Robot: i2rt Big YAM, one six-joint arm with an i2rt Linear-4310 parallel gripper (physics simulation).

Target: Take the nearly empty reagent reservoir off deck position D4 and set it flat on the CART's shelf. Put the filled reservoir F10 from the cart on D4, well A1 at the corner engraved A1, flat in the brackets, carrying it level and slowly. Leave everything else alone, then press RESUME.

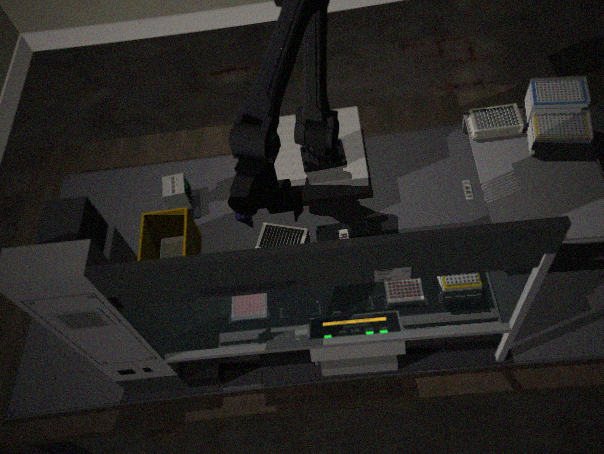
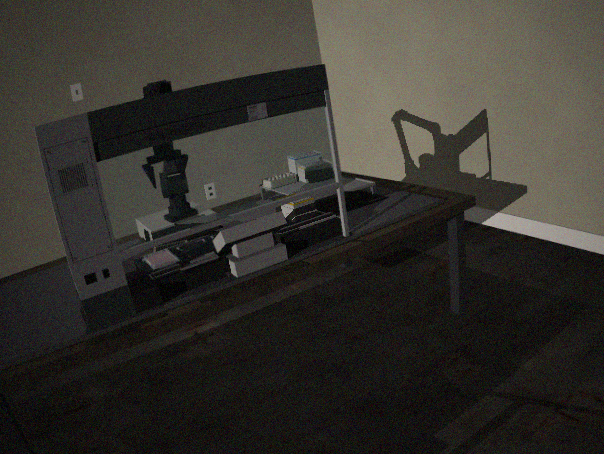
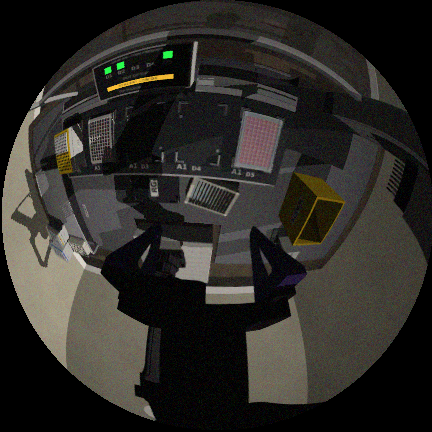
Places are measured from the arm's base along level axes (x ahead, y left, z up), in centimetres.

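Pixels of known places: gripper, fingertip midpoint: (image 1: 274, 222) (image 2: 169, 184) (image 3: 205, 227); arm's base at its link origin: (image 1: 323, 157) (image 3: 167, 256).
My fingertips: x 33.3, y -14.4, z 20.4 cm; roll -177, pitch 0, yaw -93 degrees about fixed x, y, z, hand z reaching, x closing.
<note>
Ahead of a thing's pixels: the offset from my fingertips to its top centre.
Deck position D4 (image 3: 200, 134), between its corner brackets, holds no reservoir. A pale reservoir with dark slots {dz -23.3, dx -10.9, dy -0.7 cm} (image 1: 281, 236) (image 3: 211, 196) lies turned at an angle on the table, off the deck's front edge near the A1 D4 engraving; its fill and label cannot be read. My gripper (image 1: 270, 218) (image 3: 205, 227) is open and empty, above the table on the arm-base side of that reservoir. The cart shelf (image 1: 545, 195) is at the far right; a white gridded tray {dz -17.3, dx -32.9, dy +62.0 cm} (image 1: 495, 121) sits at its edge, its identity unclear. The control panel (image 1: 355, 330) (image 3: 145, 70) shows green squares and an orange bar.
A pink plate (image 1: 249, 306) (image 3: 259, 141) sits on D5, another plate (image 1: 404, 291) (image 3: 101, 137) on D2, a yellow-edged rack (image 1: 460, 281) (image 3: 62, 145) on D1. A yellow waste bin {dz -13.0, dx -11.3, dy -29.3 cm} (image 1: 186, 232) (image 3: 296, 212) stands beside the deck. A dark beam (image 1: 325, 255) (image 2: 210, 115) spans above.
</note>
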